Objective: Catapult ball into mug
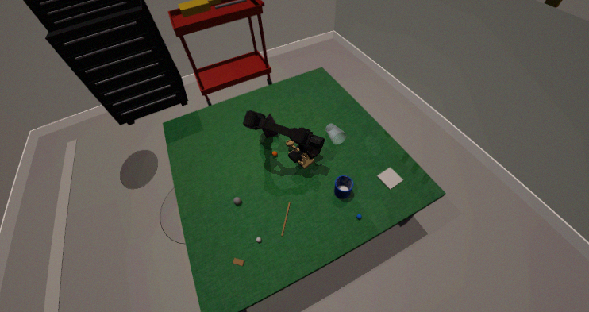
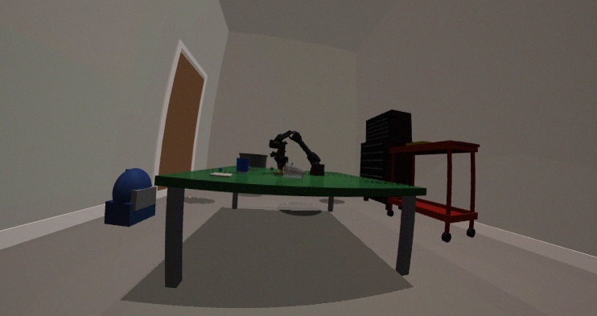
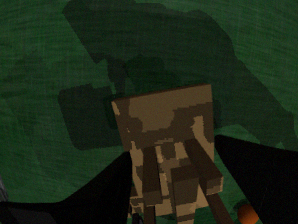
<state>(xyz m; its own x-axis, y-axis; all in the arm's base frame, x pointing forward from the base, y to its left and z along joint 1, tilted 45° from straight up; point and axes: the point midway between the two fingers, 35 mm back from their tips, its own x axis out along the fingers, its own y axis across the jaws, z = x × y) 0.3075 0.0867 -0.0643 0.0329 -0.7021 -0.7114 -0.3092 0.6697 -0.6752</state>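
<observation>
Now: the orange ball 110 mm behind my gripper tip, 140 mm to the right of it and 20 mm below it. The rest, counted from my gripper tip: wooden catapult (70 mm behind, 10 mm to the right, 20 mm above); then blue mug (260 mm ahead, 100 mm to the left, 10 mm below); then wooden stick (280 mm ahead, 230 mm to the right, 30 mm below).
</observation>
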